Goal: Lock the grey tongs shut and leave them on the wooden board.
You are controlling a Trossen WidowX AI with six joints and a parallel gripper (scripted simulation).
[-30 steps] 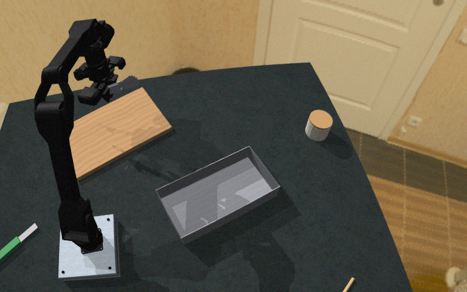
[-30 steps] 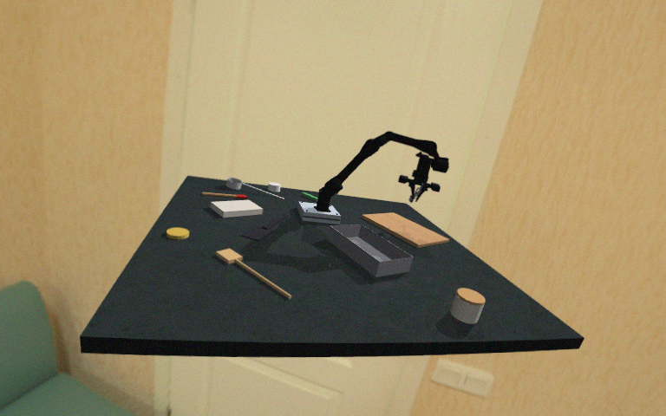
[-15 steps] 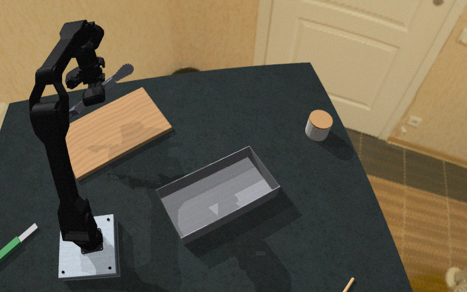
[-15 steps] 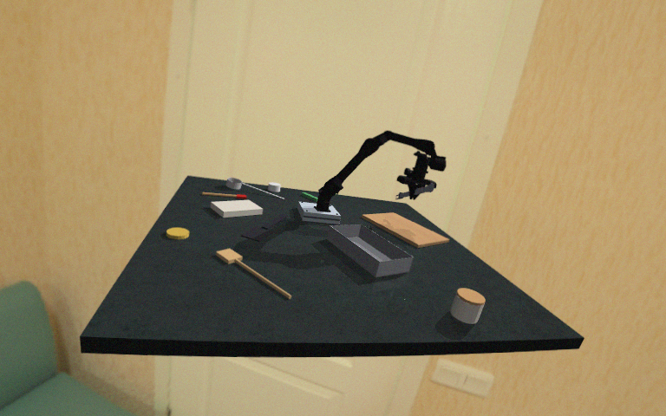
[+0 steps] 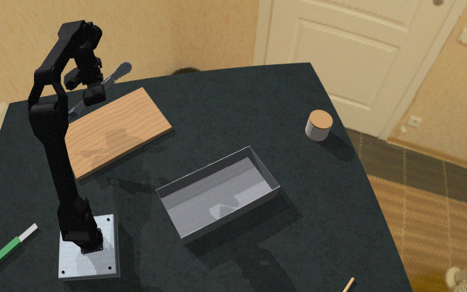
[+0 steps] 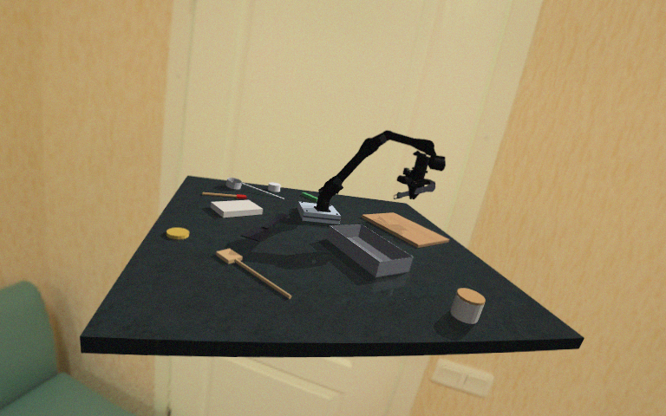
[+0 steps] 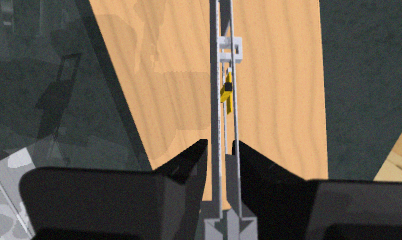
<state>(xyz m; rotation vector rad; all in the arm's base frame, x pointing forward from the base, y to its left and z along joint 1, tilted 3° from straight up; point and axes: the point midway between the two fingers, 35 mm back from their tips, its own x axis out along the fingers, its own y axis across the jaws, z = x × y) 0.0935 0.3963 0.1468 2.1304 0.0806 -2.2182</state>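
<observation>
My gripper tip is 30 mm past the yellow lock piece and 20 mm below it. From my gripper tip the other things lie so: wooden board 150 mm below; then grey roasting tin 290 mm ahead, 330 mm to the right, 130 mm below; then white block 90 mm behind, 770 mm to the right, 140 mm below.
</observation>
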